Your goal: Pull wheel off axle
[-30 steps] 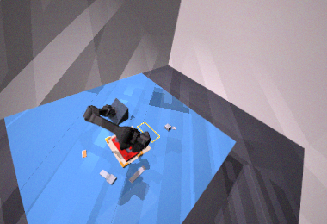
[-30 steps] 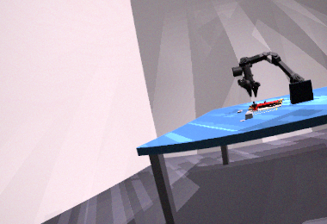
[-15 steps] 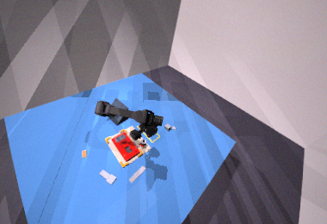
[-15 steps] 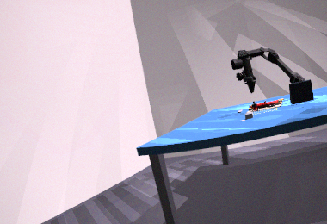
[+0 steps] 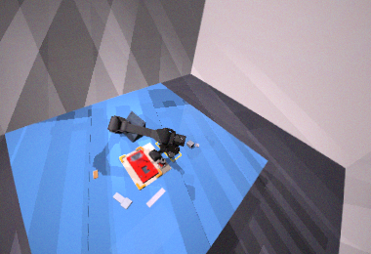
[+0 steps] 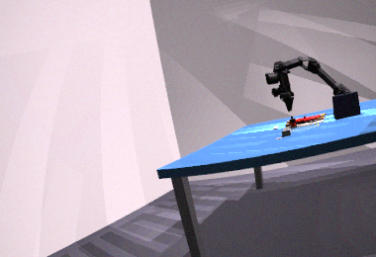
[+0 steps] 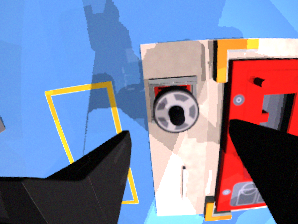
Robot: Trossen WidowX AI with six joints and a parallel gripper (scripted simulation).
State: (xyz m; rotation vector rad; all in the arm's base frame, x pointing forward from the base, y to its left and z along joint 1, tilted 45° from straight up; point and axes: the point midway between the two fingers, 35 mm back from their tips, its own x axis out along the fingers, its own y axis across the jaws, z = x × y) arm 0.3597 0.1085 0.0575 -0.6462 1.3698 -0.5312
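Right now the wheel is 50 mm below my gripper tip. The rest, counted from my gripper tip: dark upright axle: 60 mm below.
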